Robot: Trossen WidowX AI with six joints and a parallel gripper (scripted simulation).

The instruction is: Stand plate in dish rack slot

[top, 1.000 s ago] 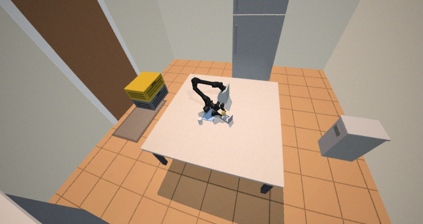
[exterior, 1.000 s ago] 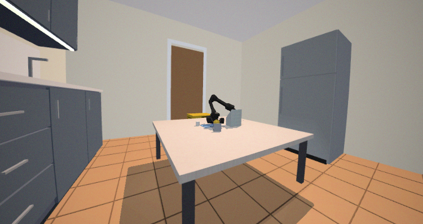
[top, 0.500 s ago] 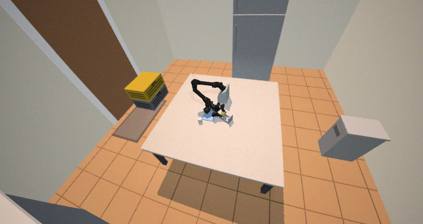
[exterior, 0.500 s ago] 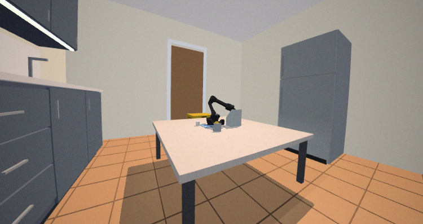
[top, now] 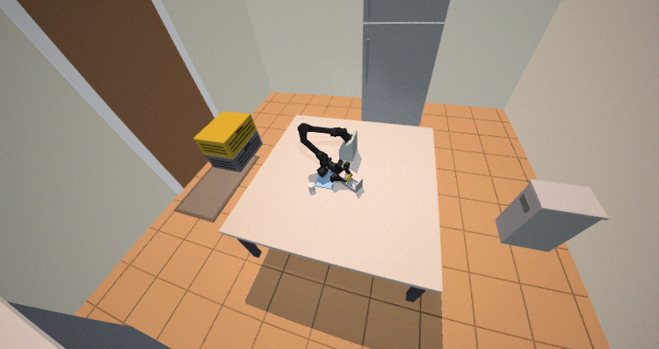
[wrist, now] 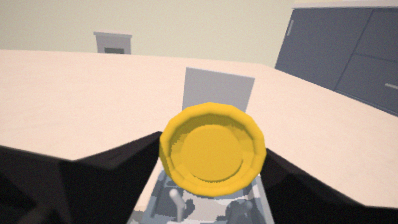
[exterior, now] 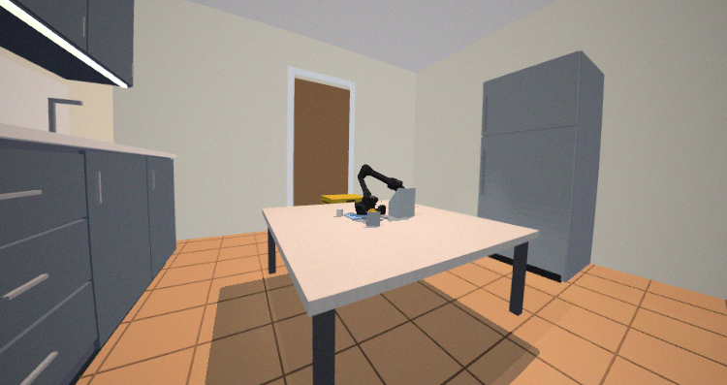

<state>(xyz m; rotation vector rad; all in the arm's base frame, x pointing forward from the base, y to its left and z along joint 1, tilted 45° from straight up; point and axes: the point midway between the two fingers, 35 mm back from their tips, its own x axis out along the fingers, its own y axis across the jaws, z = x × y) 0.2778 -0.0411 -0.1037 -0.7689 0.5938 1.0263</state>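
Now: the yellow plate 1 cm to the right of my gripper tip. From my gripper tip the other things lie so: grey dish rack (3 cm below, 2 cm to the left, 1 cm ahead); then light blue mat (17 cm to the right, 5 cm below, 1 cm ahead).
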